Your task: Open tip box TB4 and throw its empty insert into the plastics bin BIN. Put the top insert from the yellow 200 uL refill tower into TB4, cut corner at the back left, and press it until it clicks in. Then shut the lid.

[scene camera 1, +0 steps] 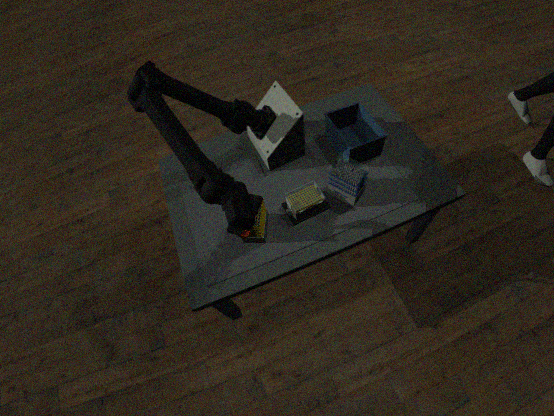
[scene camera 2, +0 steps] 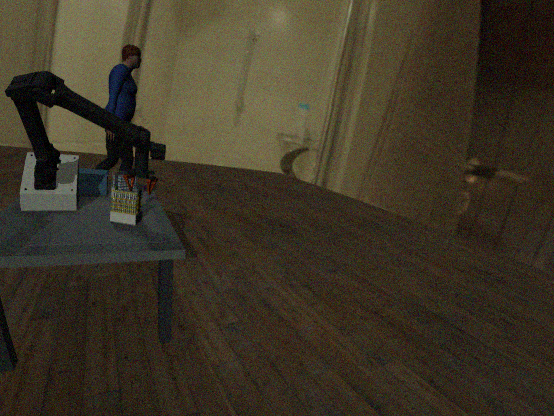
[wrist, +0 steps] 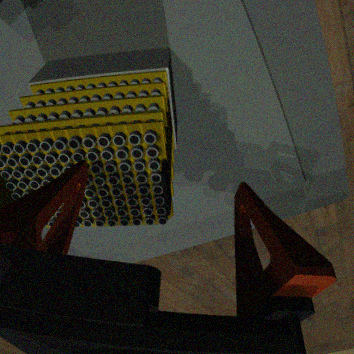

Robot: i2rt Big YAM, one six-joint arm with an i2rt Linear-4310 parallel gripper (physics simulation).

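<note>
The yellow refill tower (scene camera 1: pixel 261 227) (scene camera 2: pixel 124 204) (wrist: pixel 117 175) stands on the table, its stacked yellow inserts full of tips. My gripper (scene camera 1: pixel 246 233) (scene camera 2: pixel 140 184) (wrist: pixel 163 177) is open and empty above the tower. In the wrist view, the left finger overlaps the top insert and the right finger is out past the tower's right side. A small box with a pale yellow perforated top (scene camera 1: pixel 305 197), apparently TB4, stands in the middle of the table; its label and lid position cannot be made out. The blue open bin (scene camera 1: pixel 369 131) (scene camera 2: pixel 93 182) stands at the back.
A rack with blue layers (scene camera 1: pixel 347 183) stands between the small box and the bin. The white slanted arm base (scene camera 1: pixel 282 100) (scene camera 2: pixel 48 201) stands on the table (scene camera 1: pixel 210 270) (scene camera 2: pixel 90 240). A person (scene camera 2: pixel 121 95) stands beyond the table.
</note>
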